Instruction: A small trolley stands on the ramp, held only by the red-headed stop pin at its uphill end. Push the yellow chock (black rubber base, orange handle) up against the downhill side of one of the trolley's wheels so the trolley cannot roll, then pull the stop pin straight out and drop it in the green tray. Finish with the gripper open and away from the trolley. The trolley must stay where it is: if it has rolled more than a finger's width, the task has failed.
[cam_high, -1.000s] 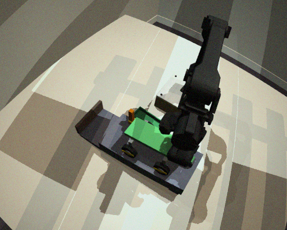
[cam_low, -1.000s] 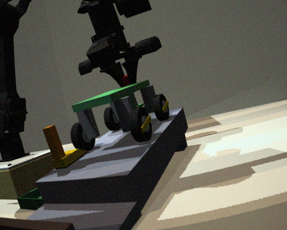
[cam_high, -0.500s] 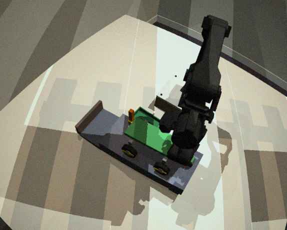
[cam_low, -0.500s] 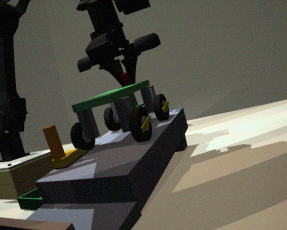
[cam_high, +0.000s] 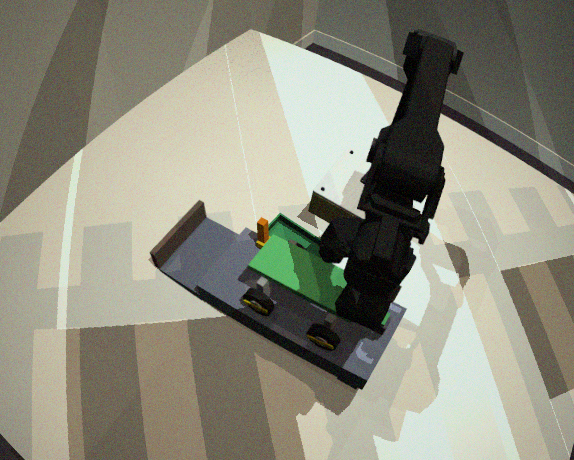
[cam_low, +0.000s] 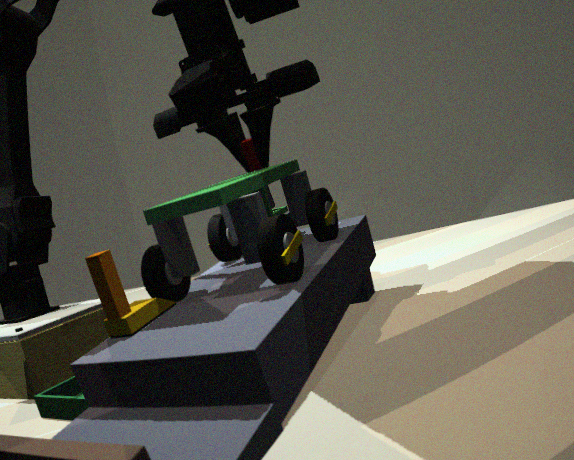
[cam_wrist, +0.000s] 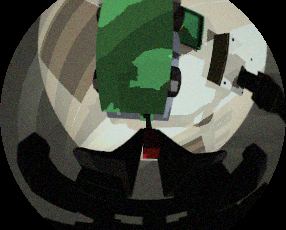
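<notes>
The green tray is 9 cm behind my gripper tip, 21 cm to the right of it and 18 cm below it. Round my gripper tip: trolley 3 cm ahead, 11 cm to the right, 6 cm below; red-headed stop pin right at my gripper tip; ramp 3 cm ahead, 11 cm to the right, 12 cm below.
</notes>
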